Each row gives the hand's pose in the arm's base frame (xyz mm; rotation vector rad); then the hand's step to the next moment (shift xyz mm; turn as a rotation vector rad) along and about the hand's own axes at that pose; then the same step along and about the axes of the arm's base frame.
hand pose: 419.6 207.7 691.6 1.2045 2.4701 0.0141
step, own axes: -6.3 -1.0 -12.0 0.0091 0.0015 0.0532
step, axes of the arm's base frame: -1.5 -3.5 13.0 0.0147 -0.0006 -0.0520
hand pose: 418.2 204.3 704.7 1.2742 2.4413 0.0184
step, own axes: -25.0 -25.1 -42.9 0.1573 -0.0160 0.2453
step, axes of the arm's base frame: -21.6 -27.5 43.3 -0.0097 0.0751 -0.2818
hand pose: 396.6 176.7 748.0 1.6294 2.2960 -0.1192
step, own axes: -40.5 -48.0 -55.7 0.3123 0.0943 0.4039
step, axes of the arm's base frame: -44.5 -39.2 59.4 0.0806 0.2136 -0.4663
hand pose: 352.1 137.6 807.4 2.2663 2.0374 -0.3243
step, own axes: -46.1 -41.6 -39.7 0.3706 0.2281 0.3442
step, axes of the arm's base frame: -41.4 -32.3 51.7 0.2248 0.2668 -0.4314
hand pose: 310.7 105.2 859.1 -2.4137 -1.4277 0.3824
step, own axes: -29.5 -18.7 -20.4 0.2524 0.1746 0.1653
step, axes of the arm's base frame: -21.0 -20.1 28.1 0.1947 0.1641 -0.2381
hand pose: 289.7 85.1 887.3 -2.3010 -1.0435 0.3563
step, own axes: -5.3 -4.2 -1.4 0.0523 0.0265 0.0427
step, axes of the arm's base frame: -5.4 -2.3 3.7 0.0307 0.0424 -0.0502
